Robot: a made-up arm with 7 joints.
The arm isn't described. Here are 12 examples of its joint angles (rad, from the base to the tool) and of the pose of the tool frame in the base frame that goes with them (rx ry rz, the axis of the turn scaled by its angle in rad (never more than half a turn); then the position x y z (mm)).
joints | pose
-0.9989 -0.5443 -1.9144 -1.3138 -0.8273 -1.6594 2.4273 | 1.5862 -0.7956 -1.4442 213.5 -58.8 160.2
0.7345 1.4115 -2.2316 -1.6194 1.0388 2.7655 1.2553 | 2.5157 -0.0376 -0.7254 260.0 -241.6 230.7
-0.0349 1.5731 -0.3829 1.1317 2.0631 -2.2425 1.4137 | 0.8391 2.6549 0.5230 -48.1 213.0 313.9
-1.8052 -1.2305 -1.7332 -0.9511 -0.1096 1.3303 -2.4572 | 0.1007 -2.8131 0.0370 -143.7 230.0 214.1
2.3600 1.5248 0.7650 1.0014 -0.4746 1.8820 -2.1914 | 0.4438 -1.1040 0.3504 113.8 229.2 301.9
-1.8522 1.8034 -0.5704 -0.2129 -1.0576 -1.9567 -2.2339 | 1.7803 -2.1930 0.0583 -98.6 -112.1 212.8
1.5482 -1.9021 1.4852 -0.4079 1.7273 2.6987 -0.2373 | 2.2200 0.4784 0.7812 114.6 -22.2 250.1
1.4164 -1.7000 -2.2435 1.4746 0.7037 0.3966 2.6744 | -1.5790 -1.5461 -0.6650 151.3 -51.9 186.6
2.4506 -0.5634 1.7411 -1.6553 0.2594 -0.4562 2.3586 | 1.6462 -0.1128 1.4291 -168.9 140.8 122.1
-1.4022 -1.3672 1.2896 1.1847 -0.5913 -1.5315 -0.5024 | 1.1967 0.1554 -1.7100 348.3 -74.9 -199.9
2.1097 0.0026 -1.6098 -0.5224 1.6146 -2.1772 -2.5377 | -1.1687 -1.8330 -1.4829 90.3 -91.6 216.2
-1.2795 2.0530 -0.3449 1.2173 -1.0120 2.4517 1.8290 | 1.7706 0.2552 0.4742 -38.2 6.3 314.9
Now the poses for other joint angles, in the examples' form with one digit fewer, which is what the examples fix.
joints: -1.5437 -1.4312 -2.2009 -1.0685 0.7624 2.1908 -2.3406
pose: 0.506 -2.669 -0.839 -141 110 242
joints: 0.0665 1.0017 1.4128 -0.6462 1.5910 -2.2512 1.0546
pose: -0.944 -0.130 -1.495 141 -294 -41
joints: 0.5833 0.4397 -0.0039 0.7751 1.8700 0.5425 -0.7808
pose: -2.146 -0.186 0.985 104 -253 -59
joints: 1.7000 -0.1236 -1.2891 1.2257 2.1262 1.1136 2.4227
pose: -1.527 -1.839 -0.024 213 148 137
